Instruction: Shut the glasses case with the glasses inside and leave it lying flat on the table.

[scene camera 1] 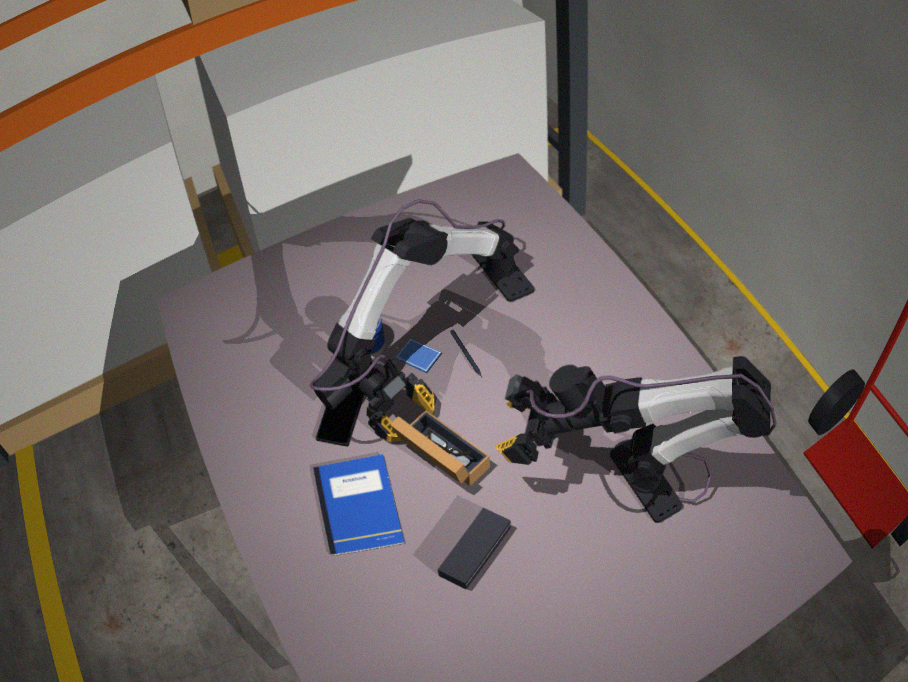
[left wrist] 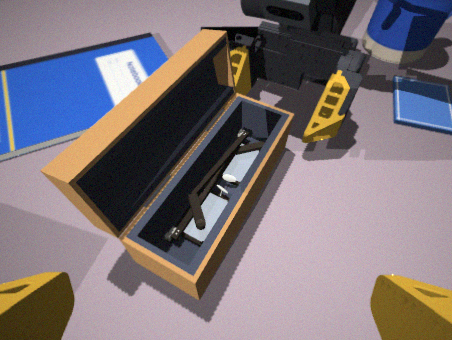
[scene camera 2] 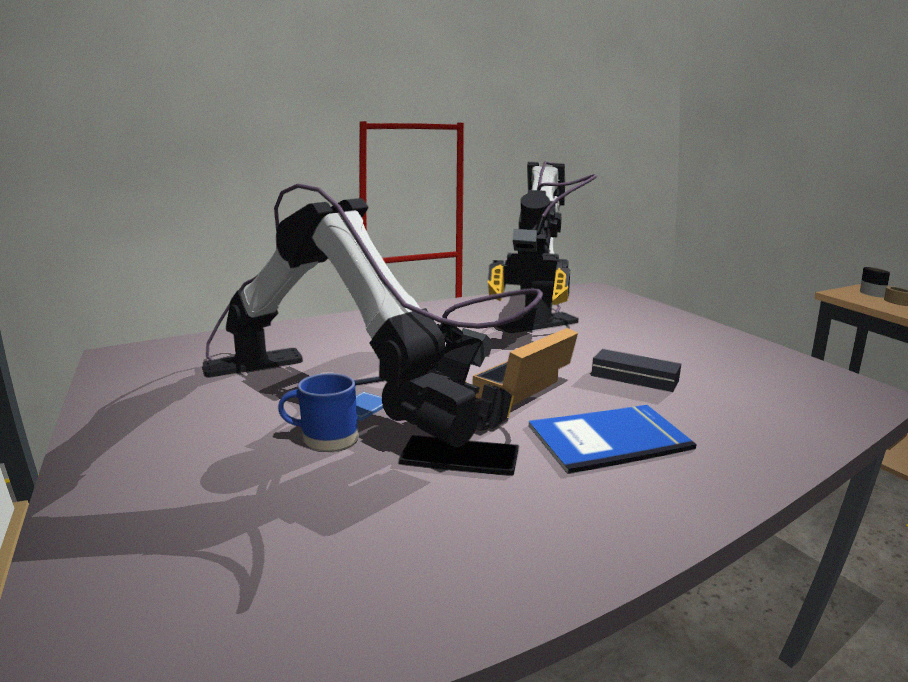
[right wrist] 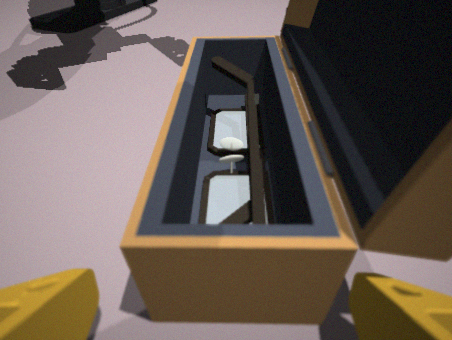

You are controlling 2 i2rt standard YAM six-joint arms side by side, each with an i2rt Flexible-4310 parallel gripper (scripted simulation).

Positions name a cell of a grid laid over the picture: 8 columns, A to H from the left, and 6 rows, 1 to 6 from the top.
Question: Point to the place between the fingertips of my left gripper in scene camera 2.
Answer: At E3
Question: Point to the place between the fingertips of my right gripper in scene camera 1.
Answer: D4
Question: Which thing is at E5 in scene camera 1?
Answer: A dark box.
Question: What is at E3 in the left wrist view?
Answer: A glasses case.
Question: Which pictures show the glasses case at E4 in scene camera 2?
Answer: Scene camera 1, the left wrist view, scene camera 2 and the right wrist view: all of them.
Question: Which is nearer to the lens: the glasses case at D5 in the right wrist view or the dark-framed glasses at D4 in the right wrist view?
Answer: The glasses case.
